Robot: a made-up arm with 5 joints.
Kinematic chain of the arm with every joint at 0, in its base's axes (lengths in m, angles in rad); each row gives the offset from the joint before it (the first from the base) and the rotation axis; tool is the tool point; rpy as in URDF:
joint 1: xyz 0 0 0.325 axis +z
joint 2: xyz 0 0 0 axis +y
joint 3: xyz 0.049 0 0.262 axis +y
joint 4: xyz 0.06 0 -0.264 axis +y
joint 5: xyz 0.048 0 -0.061 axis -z
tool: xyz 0 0 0 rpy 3.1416 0 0
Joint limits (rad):
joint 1: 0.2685..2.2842
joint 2: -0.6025..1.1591
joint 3: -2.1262..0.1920
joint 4: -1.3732..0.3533
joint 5: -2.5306..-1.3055
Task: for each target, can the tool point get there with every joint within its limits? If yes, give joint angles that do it. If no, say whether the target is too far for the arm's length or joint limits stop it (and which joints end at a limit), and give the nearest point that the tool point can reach.
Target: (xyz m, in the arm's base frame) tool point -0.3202 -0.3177 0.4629
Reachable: no: joint limits stop it (at a limit: joint 2, joint 3, joint 4) | nearest point -0.0367 -0.0364 0.2294 | short by 0.463 m
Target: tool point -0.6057 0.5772 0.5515
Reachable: no: too far | nearest point -0.3728 0.4307 0.4799 | short by 0.284 m
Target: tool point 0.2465 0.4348 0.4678
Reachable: yes | joints 1.0550 0.7078 -1.7074 -0.9673 -1.4083
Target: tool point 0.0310 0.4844 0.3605
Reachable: yes | joints 1.5068 0.7601 -1.4250 -0.9415 -2.1516
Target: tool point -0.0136 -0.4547 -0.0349
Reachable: no: joint limits stop it (at a limit: joint 2, joint 4) | nearest point -0.0012 -0.0404 0.2086 | short by 0.481 m
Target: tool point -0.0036 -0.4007 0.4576
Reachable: no: joint limits stop it (at a limit: joint 2, joint 3, joint 4) | nearest point -0.0005 -0.0517 0.2294 | short by 0.417 m
